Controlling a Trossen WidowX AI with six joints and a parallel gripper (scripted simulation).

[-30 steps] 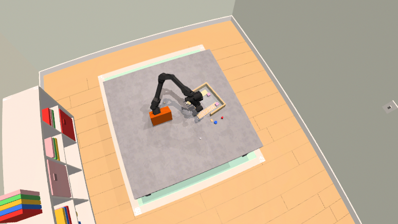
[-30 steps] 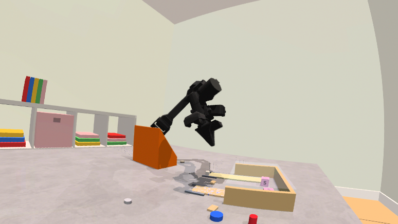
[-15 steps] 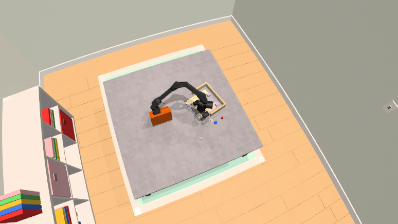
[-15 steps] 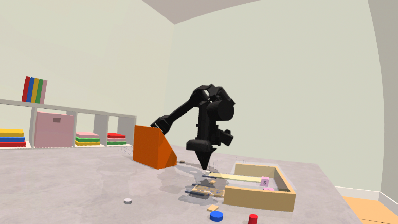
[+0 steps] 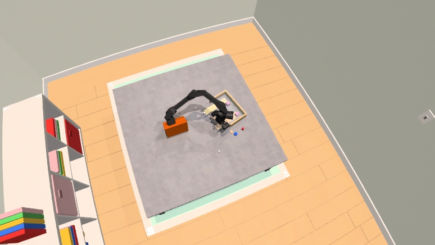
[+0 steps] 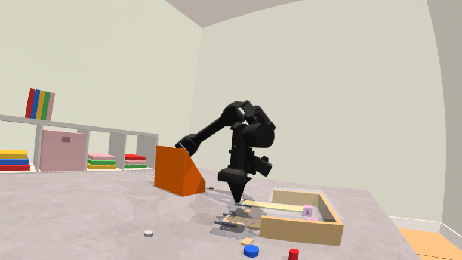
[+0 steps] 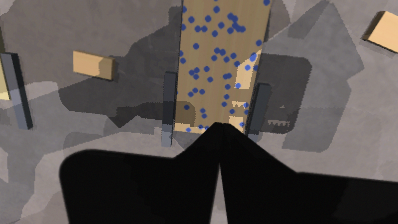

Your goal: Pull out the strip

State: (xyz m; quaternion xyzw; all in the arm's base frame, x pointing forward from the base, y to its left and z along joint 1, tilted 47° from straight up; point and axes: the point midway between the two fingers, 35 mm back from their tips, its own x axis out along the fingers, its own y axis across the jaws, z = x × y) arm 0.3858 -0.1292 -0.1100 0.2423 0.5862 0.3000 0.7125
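The tan tile is 7 cm ahead of my gripper tip, 10 cm to the right of it and 6 cm below it. The rest, counted from my gripper tip: red cylinder (18 cm ahead, 13 cm to the right, 5 cm below); blue disc (9 cm ahead, 14 cm to the right, 5 cm below).
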